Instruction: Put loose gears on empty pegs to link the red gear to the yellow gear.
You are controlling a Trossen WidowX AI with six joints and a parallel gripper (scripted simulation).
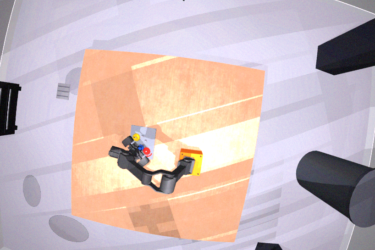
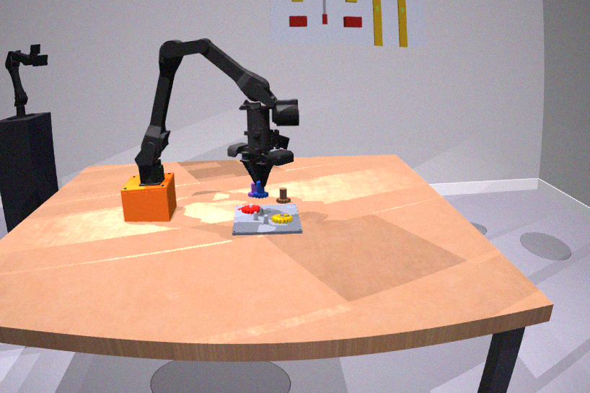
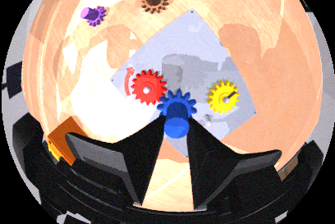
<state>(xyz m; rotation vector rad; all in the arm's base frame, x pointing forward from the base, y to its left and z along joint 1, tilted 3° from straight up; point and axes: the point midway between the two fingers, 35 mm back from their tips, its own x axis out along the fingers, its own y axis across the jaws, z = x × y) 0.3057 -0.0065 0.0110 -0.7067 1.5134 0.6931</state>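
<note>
Right now the blue gear is 1 cm below my gripper tip. The rest, counted from my gripper tip: yellow gear (6 cm ahead, 4 cm to the right, 7 cm below); then red arrow (5 cm behind, 6 cm to the left, 8 cm below); then red gear (3 cm behind, 3 cm to the left, 7 cm below).
</note>
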